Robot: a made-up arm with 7 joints.
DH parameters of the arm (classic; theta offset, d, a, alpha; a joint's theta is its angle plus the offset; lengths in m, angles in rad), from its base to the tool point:
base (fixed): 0.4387 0 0.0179 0
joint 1: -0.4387 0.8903 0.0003 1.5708
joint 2: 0 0.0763 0.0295 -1.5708
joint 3: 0 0.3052 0.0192 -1.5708
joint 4: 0 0.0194 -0.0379 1.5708
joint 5: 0 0.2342 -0.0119 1.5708
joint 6: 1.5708 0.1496 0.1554 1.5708
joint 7: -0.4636 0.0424 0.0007 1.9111
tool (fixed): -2.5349 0.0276 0 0
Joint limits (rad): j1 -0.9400..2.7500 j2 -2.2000..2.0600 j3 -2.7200..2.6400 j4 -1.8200..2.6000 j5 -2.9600..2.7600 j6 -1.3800..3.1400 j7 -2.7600..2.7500
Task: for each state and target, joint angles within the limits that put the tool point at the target. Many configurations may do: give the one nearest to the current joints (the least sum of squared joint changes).
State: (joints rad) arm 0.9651 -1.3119 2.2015 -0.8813 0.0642 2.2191 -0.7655
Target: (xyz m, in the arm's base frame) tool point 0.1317 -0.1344 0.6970
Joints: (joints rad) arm 0.4552 -1.8098 2.1457 -1.5954 -0.3197 2.1433 -0.7475
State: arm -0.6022 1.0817 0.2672 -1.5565 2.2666 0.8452 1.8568
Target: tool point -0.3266 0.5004 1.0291
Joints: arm -0.9400 0.8808 -0.0991 -1.2889 2.4538 0.7773 1.8967
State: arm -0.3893 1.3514 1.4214 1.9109 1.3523 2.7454 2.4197
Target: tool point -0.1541 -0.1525 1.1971
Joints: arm 0.1514 1.3085 0.7511 1.8253 0.9686 2.5215 2.4135
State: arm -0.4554 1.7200 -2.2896 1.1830 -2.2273 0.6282 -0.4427
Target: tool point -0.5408 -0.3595 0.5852
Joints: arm 0.1523 2.0600 -2.1595 0.7476 -2.0160 0.3491 -0.0401
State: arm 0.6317 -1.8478 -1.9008 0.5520 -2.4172 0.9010 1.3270
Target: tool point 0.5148 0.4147 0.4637
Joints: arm 1.0282 -2.0087 -1.8893 0.4902 -2.1703 0.3846 1.6590
